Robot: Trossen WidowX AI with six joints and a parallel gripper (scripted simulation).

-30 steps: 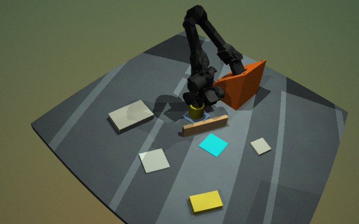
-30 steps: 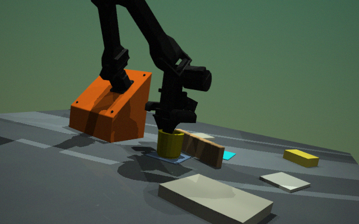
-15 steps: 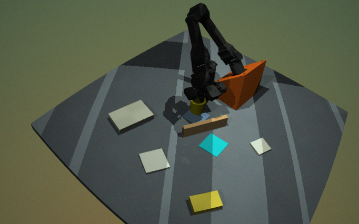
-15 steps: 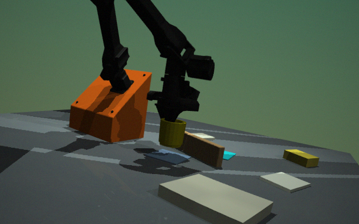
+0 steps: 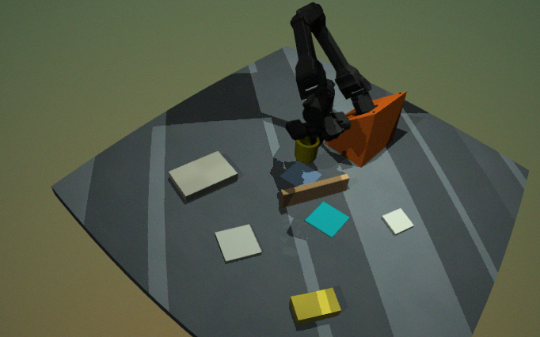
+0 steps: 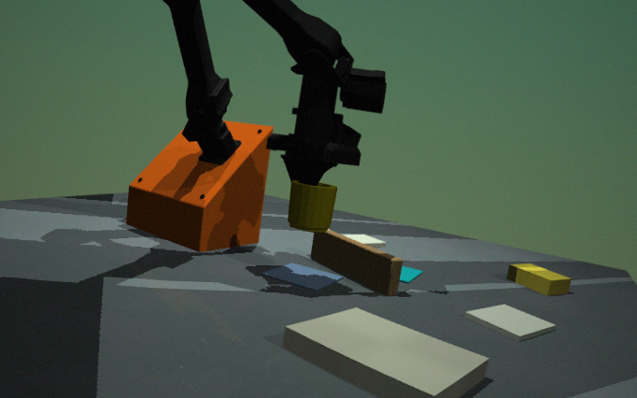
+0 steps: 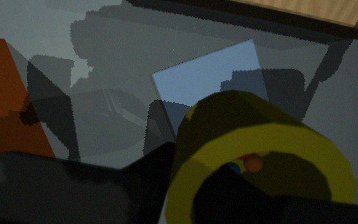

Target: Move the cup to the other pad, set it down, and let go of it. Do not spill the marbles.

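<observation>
My gripper tip is 4 cm short of the orange marble, 3 cm to the left of it and 2 cm above it. From my gripper tip the other things lie so: yellow cup (2 cm ahead, 1 cm to the right); then light blue pad (3 cm ahead, 1 cm to the right, 12 cm below); then wooden bar (7 cm ahead, 7 cm to the left, 9 cm below).
</observation>
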